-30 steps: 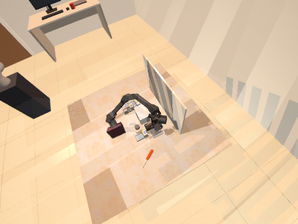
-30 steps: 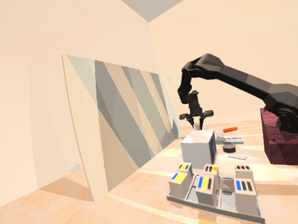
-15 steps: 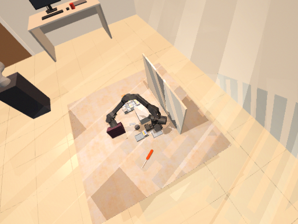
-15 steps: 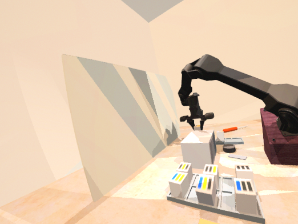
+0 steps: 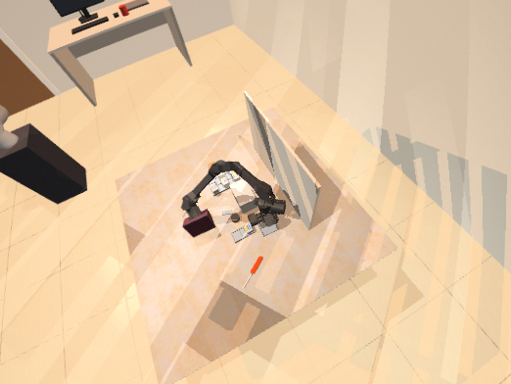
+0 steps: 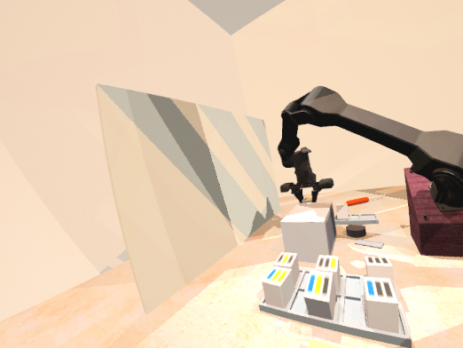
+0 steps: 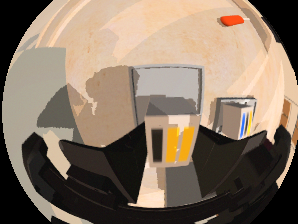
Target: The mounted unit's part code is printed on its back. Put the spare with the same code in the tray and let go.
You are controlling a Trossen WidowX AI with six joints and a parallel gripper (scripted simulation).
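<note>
Right now the grey tray is 4 cm below my gripper tip and 1 cm behind it. Round my gripper tip: black puck (15 cm behind, 12 cm to the left, 4 cm below); grey holder (15 cm behind, 4 cm below, 2 cm to the left); spare block (2 cm above).
</note>
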